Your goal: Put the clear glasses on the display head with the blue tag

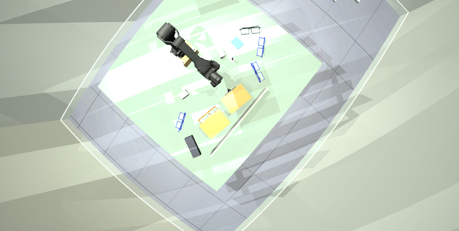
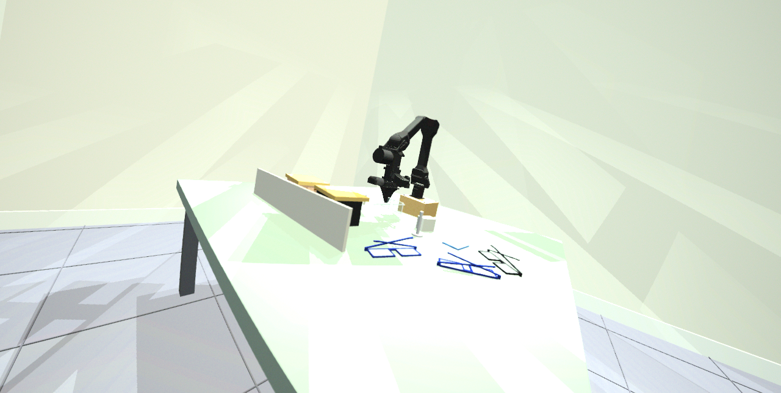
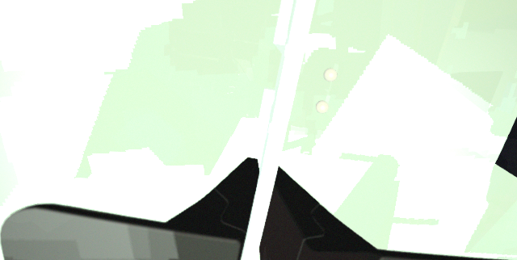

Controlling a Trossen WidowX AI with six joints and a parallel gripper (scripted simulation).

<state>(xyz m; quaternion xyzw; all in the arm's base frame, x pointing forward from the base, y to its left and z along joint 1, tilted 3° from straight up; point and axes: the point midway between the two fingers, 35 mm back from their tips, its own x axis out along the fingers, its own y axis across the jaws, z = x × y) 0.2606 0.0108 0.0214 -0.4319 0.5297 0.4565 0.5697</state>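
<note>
Right now my gripper tip is 21 cm short of the black display head, 1 cm to the left of it and 1 cm above it. From my gripper tip the other things lie so: long panel 35 cm ahead, 12 cm to the right, 1 cm below; small post 19 cm to the left, 4 cm below, 4 cm ahead; blue tag 32 cm to the left, 6 cm below, 2 cm behind.
</note>
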